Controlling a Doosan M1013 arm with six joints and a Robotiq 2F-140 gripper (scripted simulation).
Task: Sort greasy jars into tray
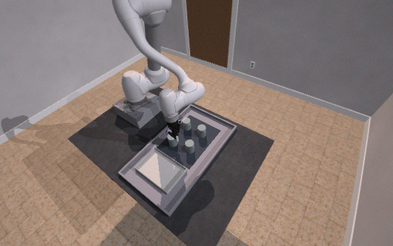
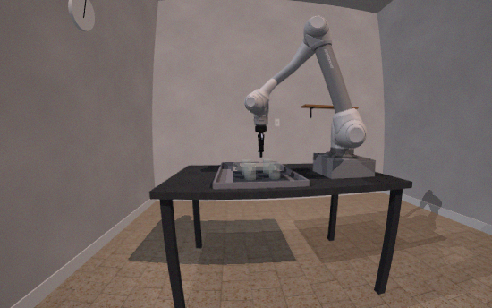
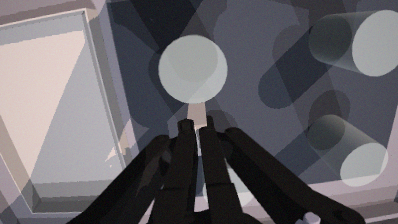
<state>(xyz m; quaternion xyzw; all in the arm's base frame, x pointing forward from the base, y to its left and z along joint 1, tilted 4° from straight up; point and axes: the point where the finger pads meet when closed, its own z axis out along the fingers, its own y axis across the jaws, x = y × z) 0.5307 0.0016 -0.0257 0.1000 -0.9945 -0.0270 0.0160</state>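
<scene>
My hand is 11 cm to the right of the dark drying mat, 11 cm above it and 1 cm short of it. Also, from my hand: tray: 20 cm to the right, 10 cm below, 7 cm ahead.
</scene>
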